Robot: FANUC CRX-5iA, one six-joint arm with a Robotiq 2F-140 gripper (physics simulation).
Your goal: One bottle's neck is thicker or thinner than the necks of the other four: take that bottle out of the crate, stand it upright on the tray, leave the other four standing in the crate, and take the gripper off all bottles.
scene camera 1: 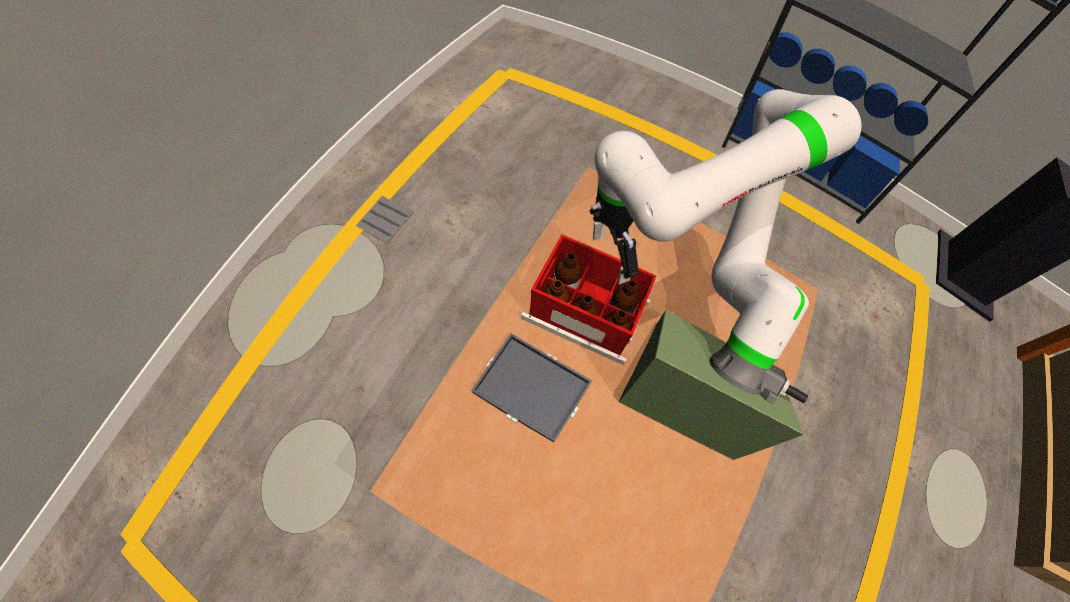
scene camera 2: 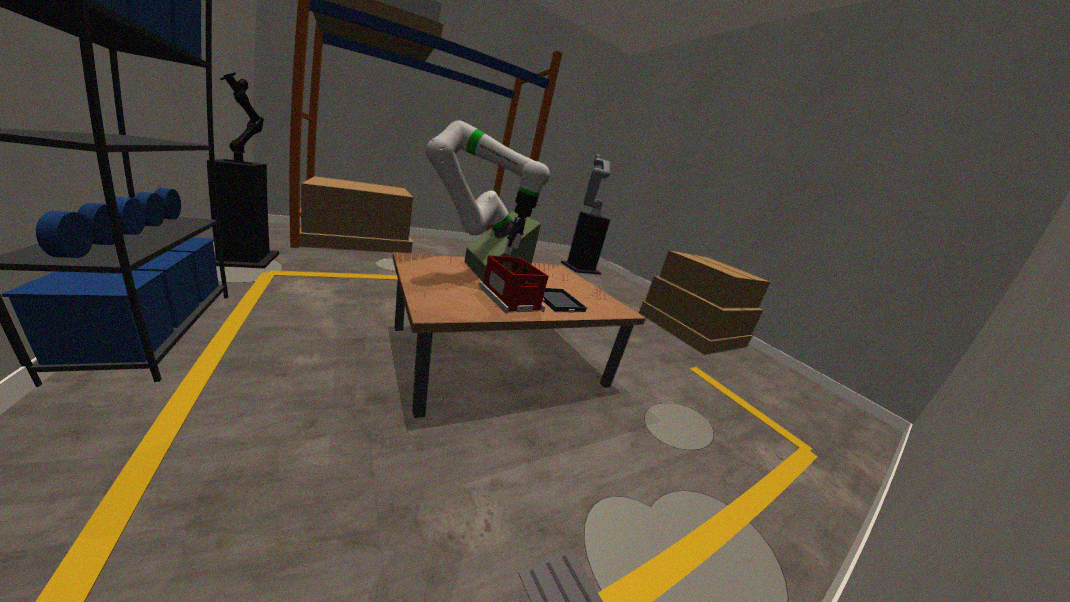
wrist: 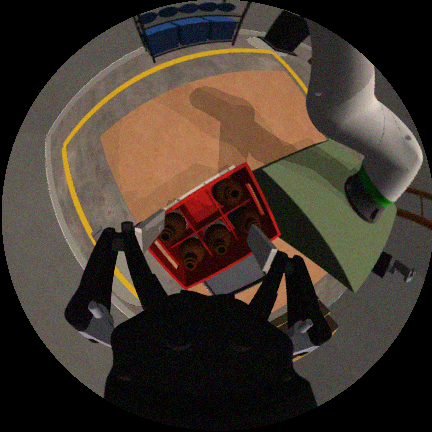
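Note:
My gripper is open and empty above the red crate. In the wrist view its pads frame the crate from above. Five brown bottles stand in the crate: back left, back right, front left, front middle and front right. The back middle compartment is empty. I cannot tell which neck differs. The dark grey tray holds no bottle.
A green block stands right of the crate on the wooden table. A pale strip runs along the crate's tray side. A rack of blue bins stands off the table.

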